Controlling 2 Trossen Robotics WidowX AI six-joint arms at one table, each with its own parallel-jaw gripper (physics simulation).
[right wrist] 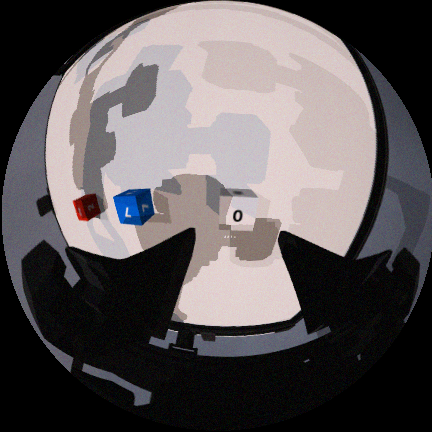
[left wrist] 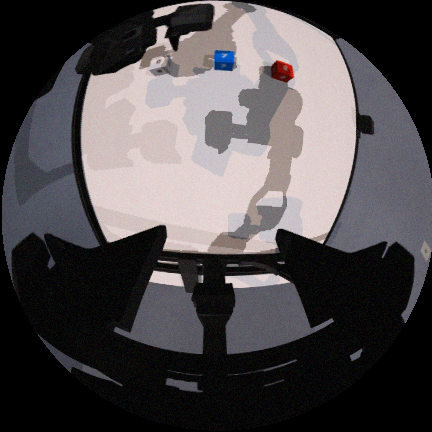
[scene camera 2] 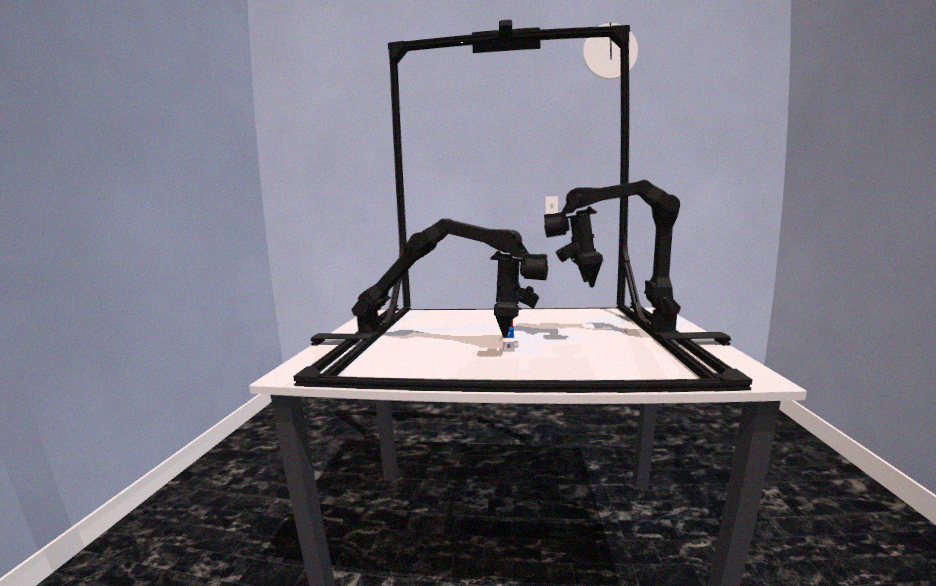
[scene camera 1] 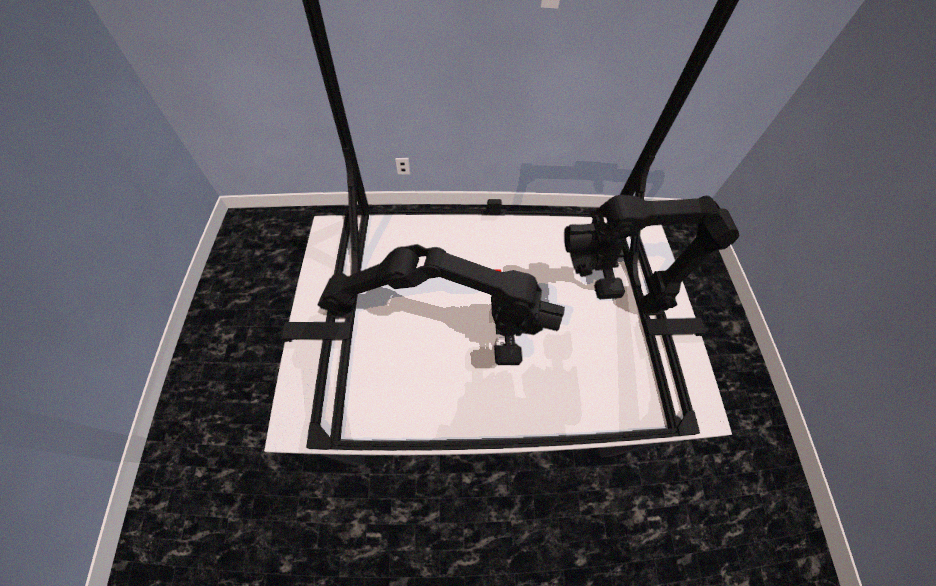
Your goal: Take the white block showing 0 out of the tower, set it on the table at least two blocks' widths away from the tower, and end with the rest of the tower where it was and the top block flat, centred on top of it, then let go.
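Frame: origin at the left arm's base, x back, y right, z up, level; millimetres.
Where they show: left gripper, fingertip midpoint: (left wrist: 222, 232) (scene camera 2: 588, 284) (scene camera 1: 596, 280); right gripper, fingertip midpoint: (right wrist: 237, 234) (left wrist: 155, 53) (scene camera 2: 505, 333) (scene camera 1: 499, 340); left arm's base, origin of the base link: (left wrist: 213, 267) (scene camera 2: 663, 329) (scene camera 1: 651, 305); right arm's base, origin of the base link: (right wrist: 186, 330) (scene camera 2: 368, 330) (scene camera 1: 340, 307).
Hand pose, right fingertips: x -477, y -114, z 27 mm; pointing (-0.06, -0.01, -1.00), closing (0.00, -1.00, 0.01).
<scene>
Each offset is from my right fingertips to the top centre of the thing. "pt": to the spot under its first point. Level surfaces: height alone.
The white block @(dx +9, dy +0, dz -18 mm) (scene camera 2: 511, 345) (left wrist: 160, 65) (right wrist: 239, 212) showing 0 lies flat on the table. The blue block @(dx +9, dy +111, dz -18 mm) (scene camera 2: 510, 332) (left wrist: 224, 60) (right wrist: 133, 207) and the red block @(dx +7, dy +218, dz -18 mm) (scene camera 1: 496, 270) (left wrist: 282, 71) (right wrist: 87, 207) each stand on the table too, apart from it and from each other. No two blocks are stacked. My right gripper (scene camera 2: 504, 334) (right wrist: 237, 234) is open and empty, low above the white block, which shows beyond the gap between its fingertips. My left gripper (scene camera 2: 591, 282) (left wrist: 222, 232) is open and empty, high over the table at the picture's right.
The white table @(dz -47 mm) (scene camera 1: 414, 400) (scene camera 2: 386, 365) is edged by a black frame @(pt dx -53, dy -250, dz -27 mm) (scene camera 1: 483, 441) (scene camera 2: 497, 384) with tall uprights behind. The right arm (scene camera 1: 462, 270) reaches over the table in scene camera 1 and hides most of the blocks there.
</scene>
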